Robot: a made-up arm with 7 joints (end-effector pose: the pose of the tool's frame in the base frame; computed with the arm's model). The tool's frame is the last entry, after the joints. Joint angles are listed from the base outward.
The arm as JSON. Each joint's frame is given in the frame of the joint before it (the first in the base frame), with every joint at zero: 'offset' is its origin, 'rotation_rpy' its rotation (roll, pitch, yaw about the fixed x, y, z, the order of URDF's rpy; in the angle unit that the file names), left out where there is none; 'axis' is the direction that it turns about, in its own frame. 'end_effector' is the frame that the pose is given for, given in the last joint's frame.
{
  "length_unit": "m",
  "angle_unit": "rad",
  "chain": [
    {
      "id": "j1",
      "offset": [
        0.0,
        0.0,
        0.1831
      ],
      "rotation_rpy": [
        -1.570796,
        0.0,
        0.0
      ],
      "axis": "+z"
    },
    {
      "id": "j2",
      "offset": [
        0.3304,
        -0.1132,
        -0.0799
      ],
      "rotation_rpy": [
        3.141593,
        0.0,
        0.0
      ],
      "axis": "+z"
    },
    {
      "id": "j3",
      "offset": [
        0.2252,
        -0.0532,
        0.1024
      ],
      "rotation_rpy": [
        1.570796,
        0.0,
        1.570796
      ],
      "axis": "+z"
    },
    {
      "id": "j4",
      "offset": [
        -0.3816,
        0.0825,
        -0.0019
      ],
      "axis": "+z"
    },
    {
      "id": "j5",
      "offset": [
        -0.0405,
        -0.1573,
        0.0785
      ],
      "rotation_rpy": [
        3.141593,
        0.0,
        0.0
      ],
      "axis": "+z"
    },
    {
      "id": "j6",
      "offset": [
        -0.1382,
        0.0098,
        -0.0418
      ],
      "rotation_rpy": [
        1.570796,
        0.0,
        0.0
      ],
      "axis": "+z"
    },
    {
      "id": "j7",
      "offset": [
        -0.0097,
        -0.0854,
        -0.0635
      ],
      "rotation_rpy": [
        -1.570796,
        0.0,
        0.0
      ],
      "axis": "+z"
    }
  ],
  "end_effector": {
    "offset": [
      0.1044,
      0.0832,
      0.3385
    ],
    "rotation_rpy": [
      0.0,
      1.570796,
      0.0
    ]
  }
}
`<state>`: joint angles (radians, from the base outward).
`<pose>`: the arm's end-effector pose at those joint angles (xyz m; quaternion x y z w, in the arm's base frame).
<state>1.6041 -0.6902 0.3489 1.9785 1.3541 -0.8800 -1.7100</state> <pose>-0.2577 -0.3090 -0.1362 -0.2224 -0.3507 0.8663 0.2778</pose>
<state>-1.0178 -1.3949 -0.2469 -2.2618 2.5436 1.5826 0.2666</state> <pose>0.1793 -0.0763 0.0278 0.2294 -0.3951 -0.5367 0.7094</pose>
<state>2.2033 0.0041 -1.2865 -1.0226 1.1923 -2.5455 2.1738</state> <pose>-0.5785 -0.8539 -0.3938 0.5647 -0.0921 0.1890 0.7981</pose>
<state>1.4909 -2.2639 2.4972 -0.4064 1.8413 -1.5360 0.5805</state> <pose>-0.4603 0.2352 -0.3519 -0.3028 -0.4845 -0.0284 0.8202</pose>
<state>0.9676 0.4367 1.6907 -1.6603 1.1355 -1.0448 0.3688</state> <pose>0.3867 0.5475 -0.3704 -0.6091 0.6176 -0.0205 0.4971</pose>
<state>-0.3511 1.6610 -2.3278 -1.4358 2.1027 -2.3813 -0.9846</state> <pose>-0.3155 -0.4579 0.7981 0.3477 0.2375 0.0629 0.9048</pose>
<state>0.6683 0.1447 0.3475 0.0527 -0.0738 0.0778 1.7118</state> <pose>0.1277 0.2982 -0.4814 -0.5689 0.1934 0.1167 0.7908</pose>
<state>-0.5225 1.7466 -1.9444 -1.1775 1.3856 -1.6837 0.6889</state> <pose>-0.3099 -0.8160 0.5022 -0.4921 -0.4121 0.6094 0.4654</pose>
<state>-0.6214 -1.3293 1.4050 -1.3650 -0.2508 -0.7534 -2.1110</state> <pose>0.1914 0.2710 0.2013 0.7126 0.3283 -0.5729 0.2371</pose>
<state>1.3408 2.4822 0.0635 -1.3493 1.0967 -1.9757 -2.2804</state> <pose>0.9400 -0.1225 0.0146 0.3031 -0.7813 -0.5241 0.1517</pose>
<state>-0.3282 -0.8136 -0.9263 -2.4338 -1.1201 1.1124 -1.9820</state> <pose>0.5176 -0.9250 0.4057 0.0028 0.4660 0.4658 0.7523</pose>
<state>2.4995 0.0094 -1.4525 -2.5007 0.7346 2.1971 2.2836</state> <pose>-0.5394 -0.3917 -0.6558 0.8361 -0.5084 0.1204 0.1670</pose>
